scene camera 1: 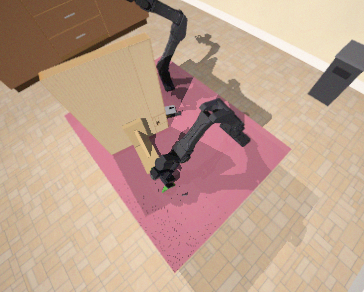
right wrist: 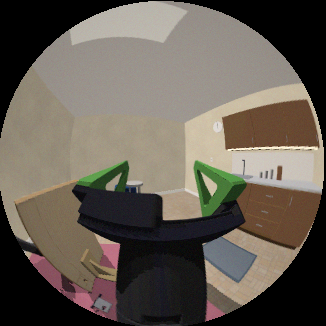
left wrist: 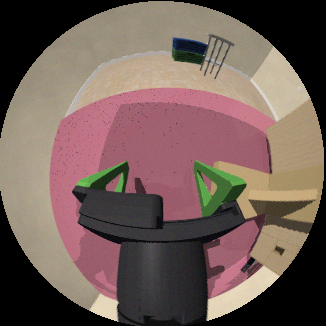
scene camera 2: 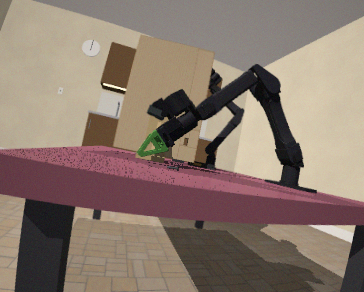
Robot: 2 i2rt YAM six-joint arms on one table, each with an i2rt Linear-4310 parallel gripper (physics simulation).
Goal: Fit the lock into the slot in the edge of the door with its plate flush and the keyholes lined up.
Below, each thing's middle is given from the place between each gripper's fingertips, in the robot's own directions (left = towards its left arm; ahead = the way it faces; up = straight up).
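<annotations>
Tan wooden door (scene camera 1: 105, 89): my right gripper 370 mm to the right of it, 200 mm short of it, 370 mm above it. Wooden stand (scene camera 1: 135, 130), from my right hand: 200 mm ahead, 370 mm to the left, 580 mm below.
Wooden stand again: my left hand 30 cm to the left of it, 11 cm past it, 8 cm below it. Tan wooden door, from my left hand: 30 cm to the right, 11 cm behind, 28 cm above.
</annotations>
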